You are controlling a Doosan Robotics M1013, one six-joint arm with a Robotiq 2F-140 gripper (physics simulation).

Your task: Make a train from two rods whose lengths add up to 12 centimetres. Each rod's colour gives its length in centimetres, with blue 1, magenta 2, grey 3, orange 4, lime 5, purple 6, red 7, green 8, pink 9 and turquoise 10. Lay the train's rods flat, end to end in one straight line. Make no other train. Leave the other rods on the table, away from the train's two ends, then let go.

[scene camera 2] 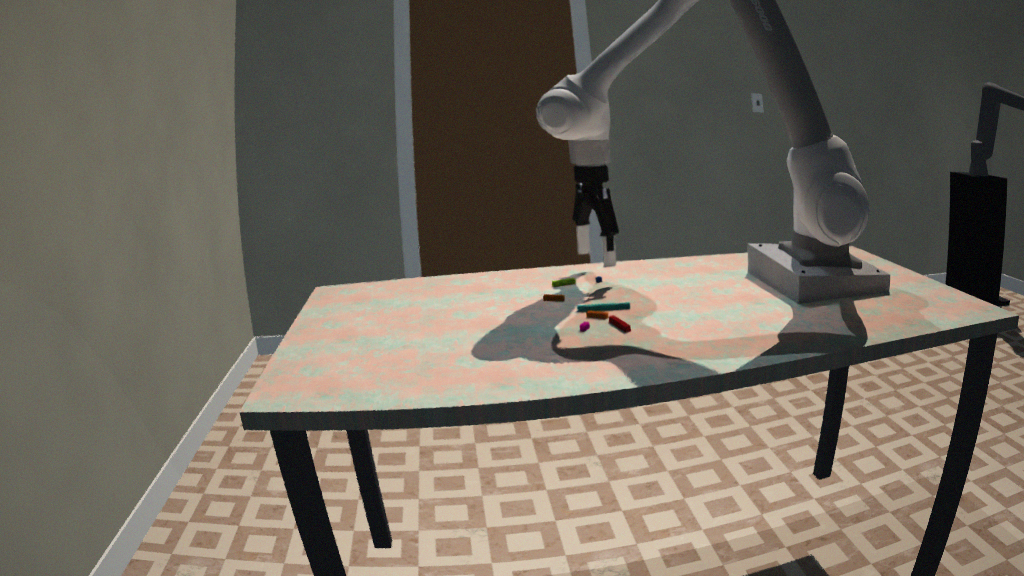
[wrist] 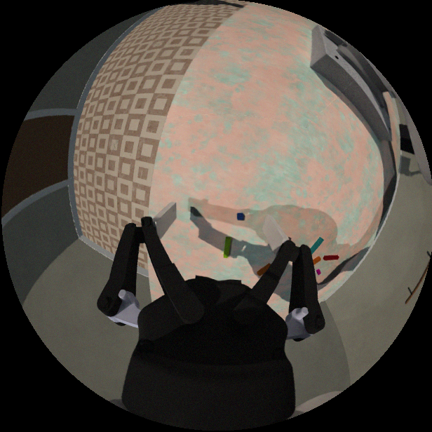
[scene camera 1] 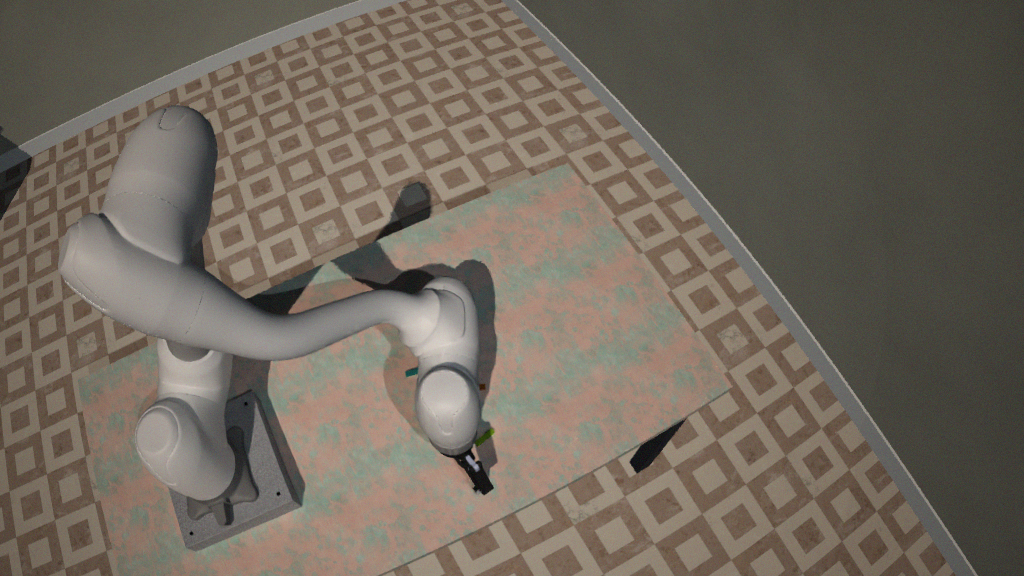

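Seen in the pictures: gripper, fingertip midpoint: [scene camera 2: 596, 259]; arm's base, link origin: [scene camera 2: 819, 257] [scene camera 1: 216, 473].
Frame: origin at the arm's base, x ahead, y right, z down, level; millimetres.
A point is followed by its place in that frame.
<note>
My gripper [scene camera 1: 481, 484] [scene camera 2: 597, 253] @(x 532, y 149, z 16 mm) [wrist: 220, 215] is open and empty above the table's far side in the scene camera 2 view. A small blue rod [scene camera 2: 598, 279] @(x 533, y 106, z 50 mm) [wrist: 241, 216] and a lime rod [scene camera 1: 485, 437] @(x 609, y 102, z 46 mm) [scene camera 2: 563, 282] @(x 609, y 95, z 49 mm) [wrist: 227, 247] lie below it, apart. One orange rod [scene camera 1: 481, 386] @(x 646, y -15, z 45 mm) [scene camera 2: 553, 298] @(x 636, y -24, z 50 mm) [wrist: 263, 269] lies separately. A turquoise rod [scene camera 1: 411, 372] @(x 509, y -105, z 45 mm) [scene camera 2: 603, 306] @(x 547, y -111, z 48 mm) [wrist: 317, 244] lies near a second orange rod [scene camera 2: 597, 314] @(x 563, y -158, z 48 mm) [wrist: 317, 260], a red rod [scene camera 2: 620, 323] @(x 529, y -228, z 46 mm) [wrist: 331, 258] and a magenta rod [scene camera 2: 585, 326] @(x 590, y -228, z 47 mm) [wrist: 318, 272]. The arm hides some rods in scene camera 1.
The table [scene camera 1: 572, 300] @(x 934, y -147, z 55 mm) [scene camera 2: 401, 343] @(x 903, y -244, z 55 mm) [wrist: 225, 135] has a mottled pink and green top. The arm's grey base block [scene camera 1: 275, 494] @(x 129, y 91, z -12 mm) [scene camera 2: 837, 286] @(x 24, y -158, z 28 mm) [wrist: 340, 72] stands on it. The arm's shadow falls across several rods. The table's edge lies close to the gripper.
</note>
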